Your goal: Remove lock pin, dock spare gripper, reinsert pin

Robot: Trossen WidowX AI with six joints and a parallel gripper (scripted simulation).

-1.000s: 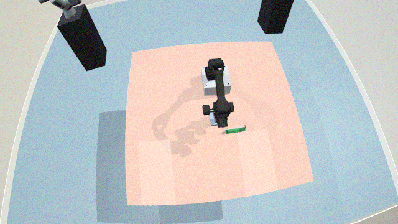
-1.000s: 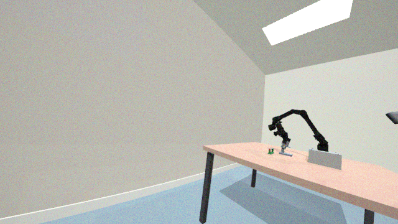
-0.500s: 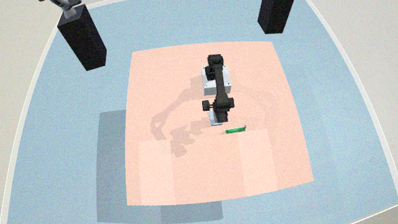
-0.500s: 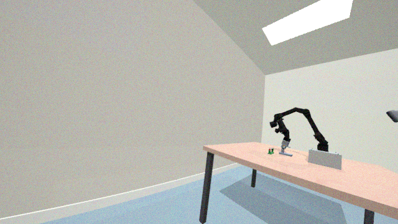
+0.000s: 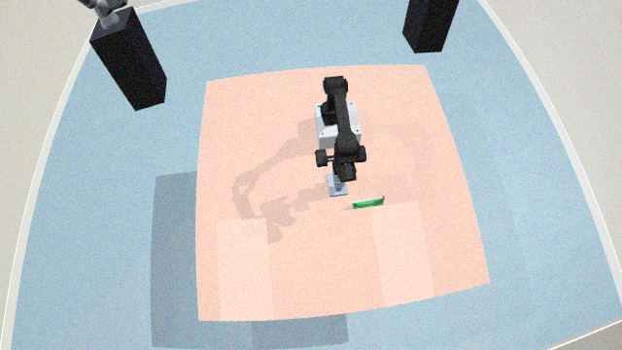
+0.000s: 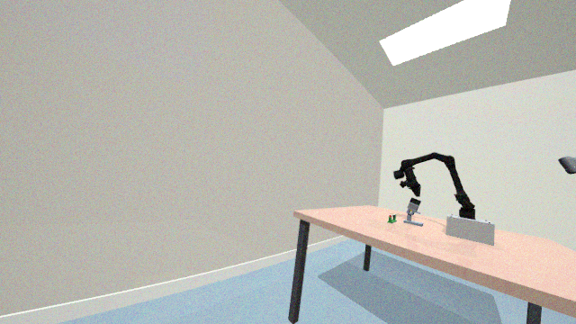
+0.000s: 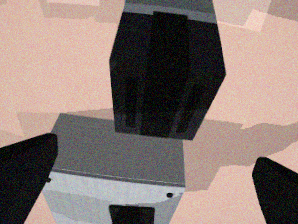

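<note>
My gripper tip is now 140 mm short of the green cradle, 110 mm to the right of it and 170 mm above it. Round my gripper tip: spare gripper 30 mm ahead, 70 mm below; then mount socket 30 mm ahead, 150 mm below.
</note>
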